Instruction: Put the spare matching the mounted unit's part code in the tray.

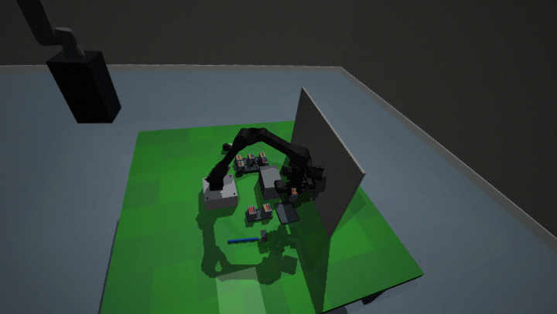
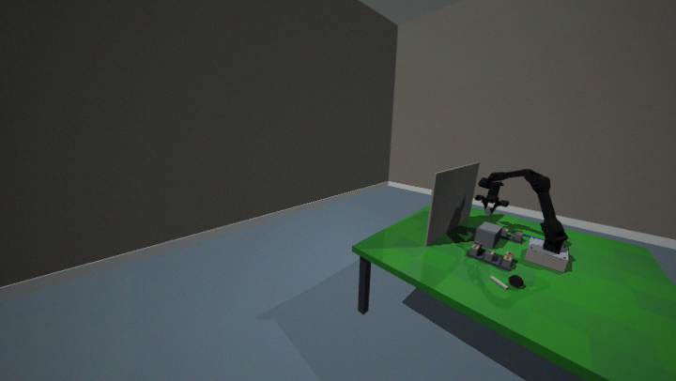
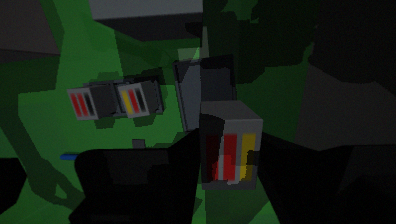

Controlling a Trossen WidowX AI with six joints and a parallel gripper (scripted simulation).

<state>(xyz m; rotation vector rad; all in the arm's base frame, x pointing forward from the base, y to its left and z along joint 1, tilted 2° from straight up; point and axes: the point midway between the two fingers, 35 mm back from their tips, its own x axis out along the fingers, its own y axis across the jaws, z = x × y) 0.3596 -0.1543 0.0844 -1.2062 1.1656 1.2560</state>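
The dark tray is 130 mm below my gripper tip and 10 mm behind it. From my gripper tip the other things lie so: grey mounted unit 180 mm to the left, 90 mm below, 70 mm behind; grey spare 20 mm above; rack 150 mm behind, 130 mm below.
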